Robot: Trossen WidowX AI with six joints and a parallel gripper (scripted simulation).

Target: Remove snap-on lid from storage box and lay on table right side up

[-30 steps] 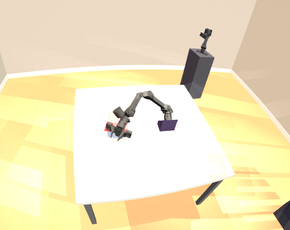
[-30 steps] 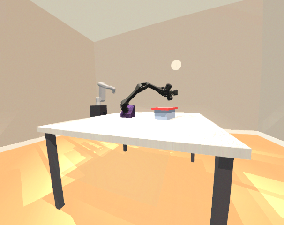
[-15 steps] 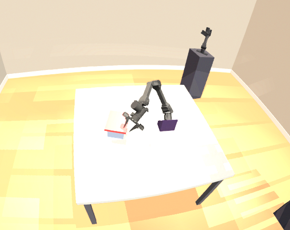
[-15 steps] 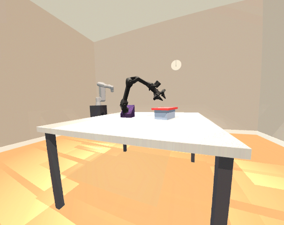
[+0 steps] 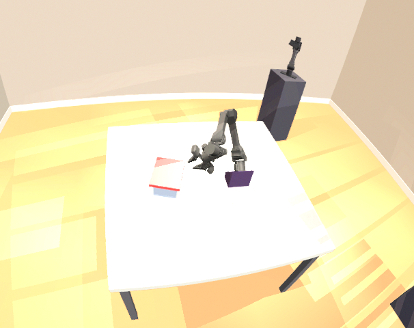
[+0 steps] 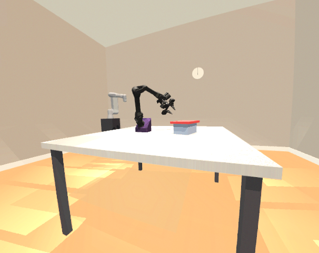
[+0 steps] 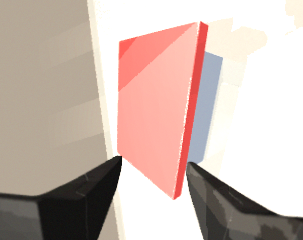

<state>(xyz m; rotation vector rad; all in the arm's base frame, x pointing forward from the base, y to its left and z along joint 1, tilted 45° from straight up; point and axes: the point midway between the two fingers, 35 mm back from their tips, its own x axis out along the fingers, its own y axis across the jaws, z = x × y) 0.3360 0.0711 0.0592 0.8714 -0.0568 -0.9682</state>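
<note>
The red lid lies 11 cm ahead of my gripper tip, 9 cm below it and 6 cm to the right of it. The rest, counted from my gripper tip: pale blue storage box: 14 cm below, 11 cm ahead, 6 cm to the right.
</note>
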